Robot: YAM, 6 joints.
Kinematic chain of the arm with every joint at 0, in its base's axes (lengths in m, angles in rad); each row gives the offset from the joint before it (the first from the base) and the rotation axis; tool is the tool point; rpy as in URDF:
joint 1: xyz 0 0 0.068 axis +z
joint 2: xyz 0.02 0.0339 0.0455 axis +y
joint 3: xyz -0.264 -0.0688 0 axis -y
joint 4: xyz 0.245 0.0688 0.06 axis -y
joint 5: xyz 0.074 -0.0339 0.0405 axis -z
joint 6: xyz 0.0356 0 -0.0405 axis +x
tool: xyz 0 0 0 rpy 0 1.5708 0
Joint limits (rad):
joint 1: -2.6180..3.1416
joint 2: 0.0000..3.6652
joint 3: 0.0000..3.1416
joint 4: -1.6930..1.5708
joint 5: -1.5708..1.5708
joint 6: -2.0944..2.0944
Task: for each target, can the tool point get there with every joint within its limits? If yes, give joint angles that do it. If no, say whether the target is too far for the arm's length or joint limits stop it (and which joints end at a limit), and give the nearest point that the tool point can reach.
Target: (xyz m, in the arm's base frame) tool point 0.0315 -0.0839 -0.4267
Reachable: no: joint limits stop it (at a limit: joint 2) | nearest point 0.0412 -0.1098 -0.3557 | short by 0.076 m
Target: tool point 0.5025 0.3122 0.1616
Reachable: yes | joints 0.5298 2.5943 2.0526 0.4054 -0.4505 -0.9501
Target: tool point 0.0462 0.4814 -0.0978
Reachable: yes | joints 1.5462 2.9329 1.8066 0.1184 1.3011 -0.7604
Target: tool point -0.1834 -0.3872 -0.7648
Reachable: no: too far | nearest point -0.1427 -0.3013 -0.3703 | short by 0.406 m
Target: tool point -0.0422 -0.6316 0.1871
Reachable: yes | joints -1.6392 2.9197 2.6033 0.6391 -0.0296 -0.6184
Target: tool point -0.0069 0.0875 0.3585
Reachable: yes | joints 2.0543 0.4574 0.4814 0.8346 1.3242 0.2814
